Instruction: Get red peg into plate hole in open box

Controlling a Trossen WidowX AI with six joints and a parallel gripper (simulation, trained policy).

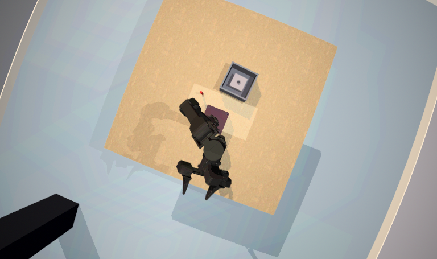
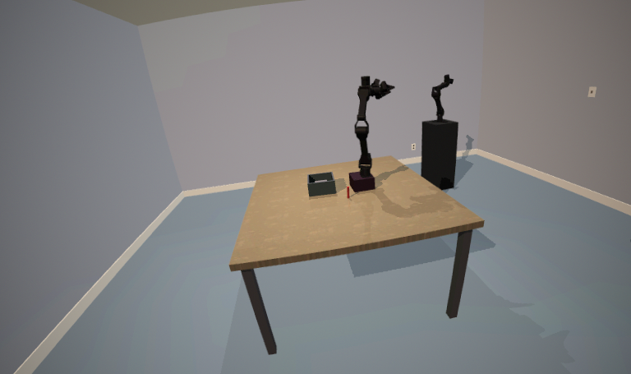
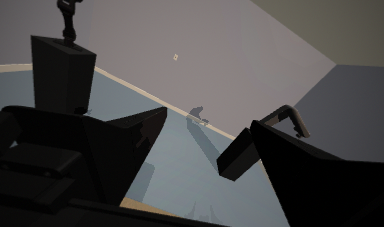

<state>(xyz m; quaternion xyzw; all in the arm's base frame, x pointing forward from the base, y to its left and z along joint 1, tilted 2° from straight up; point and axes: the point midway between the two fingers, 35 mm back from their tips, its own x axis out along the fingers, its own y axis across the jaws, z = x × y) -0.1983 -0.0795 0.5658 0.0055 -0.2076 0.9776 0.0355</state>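
My gripper tip is now 41 cm short of the red peg, 18 cm to the right of it and 61 cm above it. The rest, counted from my gripper tip: plate 56 cm ahead, 3 cm to the right, 61 cm below; grey box 56 cm ahead, 3 cm to the right, 63 cm below.
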